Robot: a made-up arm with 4 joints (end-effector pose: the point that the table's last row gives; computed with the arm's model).
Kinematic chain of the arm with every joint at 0, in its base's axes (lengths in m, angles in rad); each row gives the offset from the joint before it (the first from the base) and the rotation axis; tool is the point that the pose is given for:
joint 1: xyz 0 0 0.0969 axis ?
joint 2: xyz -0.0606 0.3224 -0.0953 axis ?
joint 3: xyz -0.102 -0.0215 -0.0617 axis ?
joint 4: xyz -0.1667 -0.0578 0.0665 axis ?
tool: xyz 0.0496 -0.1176 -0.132
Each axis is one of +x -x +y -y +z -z.
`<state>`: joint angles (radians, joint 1 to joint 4).
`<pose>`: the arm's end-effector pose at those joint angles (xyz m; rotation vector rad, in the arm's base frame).
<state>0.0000 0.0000 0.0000 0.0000</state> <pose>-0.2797 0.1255 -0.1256 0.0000 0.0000 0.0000</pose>
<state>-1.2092 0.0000 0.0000 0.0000</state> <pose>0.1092 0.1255 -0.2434 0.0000 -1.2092 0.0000</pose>
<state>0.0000 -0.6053 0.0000 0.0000</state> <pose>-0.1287 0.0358 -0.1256 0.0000 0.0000 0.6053</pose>
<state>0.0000 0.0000 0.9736 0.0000</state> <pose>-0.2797 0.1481 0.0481 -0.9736 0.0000 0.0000</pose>
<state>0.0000 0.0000 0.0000 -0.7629</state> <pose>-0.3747 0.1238 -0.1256 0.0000 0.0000 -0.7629</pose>
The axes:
joint 1: +y
joint 2: -z
joint 3: -x
joint 4: +z

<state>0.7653 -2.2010 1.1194 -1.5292</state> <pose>0.1364 0.0883 -0.1514 0.5059 -0.3533 0.4126</pose>
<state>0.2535 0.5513 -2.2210 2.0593</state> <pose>-0.2321 0.4258 0.0697 0.6776 -2.0371 0.6783</pose>
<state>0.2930 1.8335 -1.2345 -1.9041</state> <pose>-0.0121 0.7001 -0.1513 -1.2548 0.0404 2.3419</pose>
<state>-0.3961 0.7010 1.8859 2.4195</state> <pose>-0.2024 0.3906 -0.2011 -0.2284 1.7101 1.0349</pose>
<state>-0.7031 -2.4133 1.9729 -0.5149</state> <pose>0.0951 0.1409 0.2280 -0.7396 -2.7655 1.2143</pose>
